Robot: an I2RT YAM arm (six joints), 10 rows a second.
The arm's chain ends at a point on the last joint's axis. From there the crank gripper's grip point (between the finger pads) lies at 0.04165 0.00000 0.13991 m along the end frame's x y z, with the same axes.
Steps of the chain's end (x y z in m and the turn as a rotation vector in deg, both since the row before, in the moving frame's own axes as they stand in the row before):
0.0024 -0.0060 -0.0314 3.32 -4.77 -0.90
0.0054 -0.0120 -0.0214 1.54 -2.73 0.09
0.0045 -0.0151 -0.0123 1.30 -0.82 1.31
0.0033 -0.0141 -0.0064 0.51 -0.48 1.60
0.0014 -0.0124 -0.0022 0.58 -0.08 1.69
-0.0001 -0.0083 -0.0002 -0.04 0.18 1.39
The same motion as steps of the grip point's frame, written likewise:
-0.0094 -0.0148 -0.0287 3.32 -4.77 -0.90
-0.0013 -0.0157 -0.0196 1.54 -2.73 0.09
0.0025 -0.0174 -0.0117 1.30 -0.82 1.31
0.0021 -0.0142 -0.0061 0.51 -0.48 1.60
0.0012 -0.0126 -0.0021 0.58 -0.08 1.69
0.0003 -0.0072 -0.0003 -0.04 0.18 1.39

